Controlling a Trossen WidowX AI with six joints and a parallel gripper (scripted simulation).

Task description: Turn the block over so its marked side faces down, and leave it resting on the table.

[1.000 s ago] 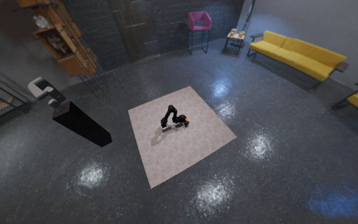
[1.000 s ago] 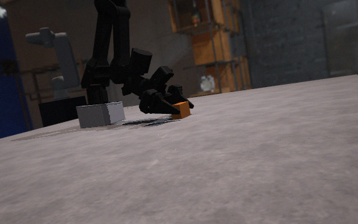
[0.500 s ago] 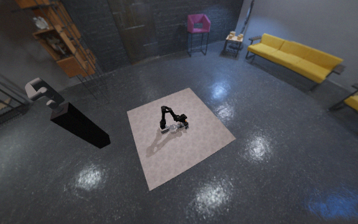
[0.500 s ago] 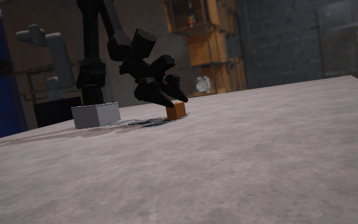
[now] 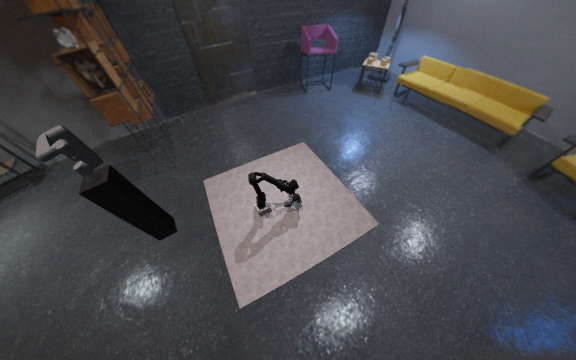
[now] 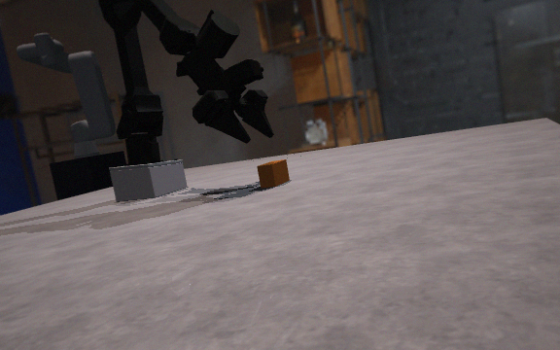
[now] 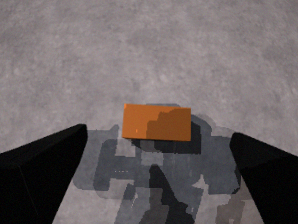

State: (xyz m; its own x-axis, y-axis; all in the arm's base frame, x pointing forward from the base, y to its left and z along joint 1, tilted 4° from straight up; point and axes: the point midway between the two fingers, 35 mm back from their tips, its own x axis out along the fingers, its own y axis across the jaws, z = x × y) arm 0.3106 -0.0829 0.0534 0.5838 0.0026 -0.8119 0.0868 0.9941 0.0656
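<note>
Now: gripper tip 70 mm above the orange block and 10 mm short of it.
</note>
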